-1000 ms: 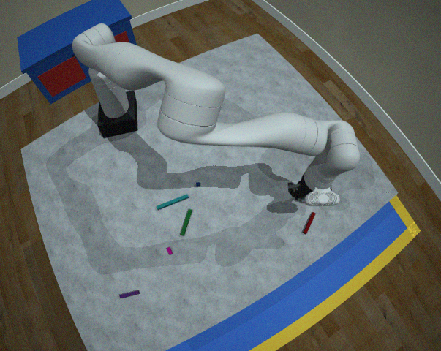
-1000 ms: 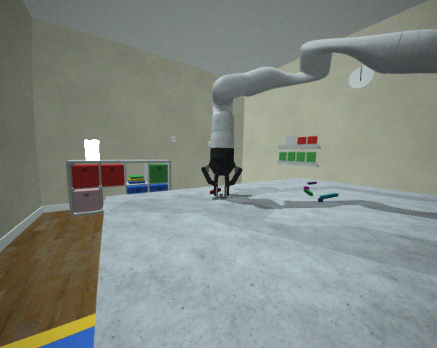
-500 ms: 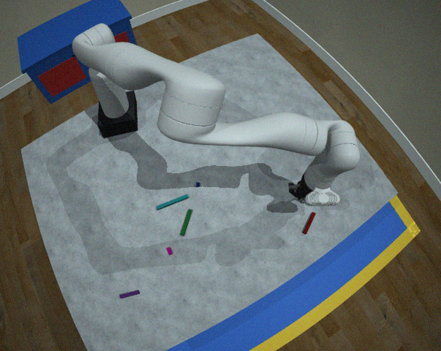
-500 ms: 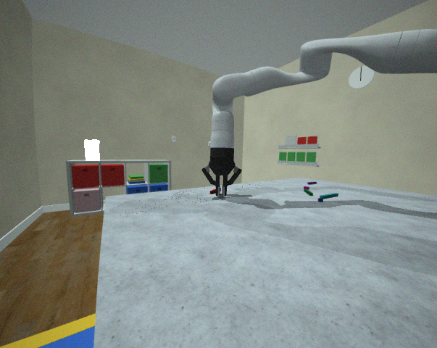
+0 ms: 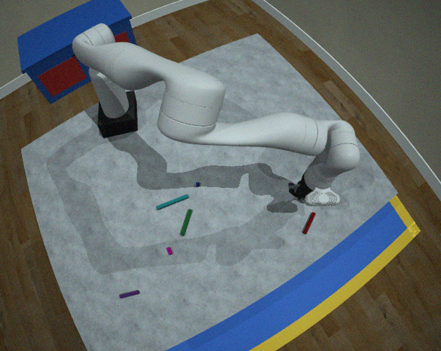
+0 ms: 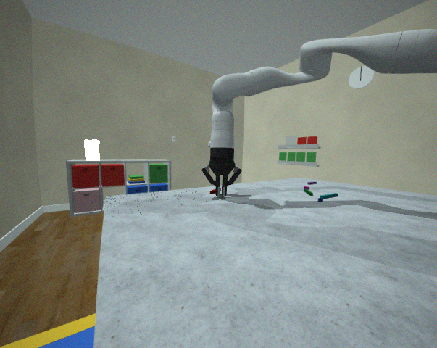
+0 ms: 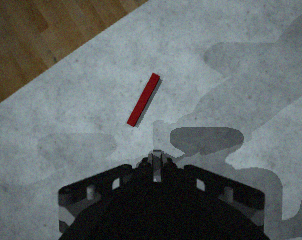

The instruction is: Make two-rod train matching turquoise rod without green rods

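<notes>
My gripper is now 7 cm short of the red rod, 4 cm to the left of it and 1 cm above it. From my hand the other things lie so: small blue rod (23 cm behind, 22 cm to the right, 1 cm below); then grey rod (1 cm below); then green rod (32 cm to the right, 16 cm behind, 1 cm below).
</notes>
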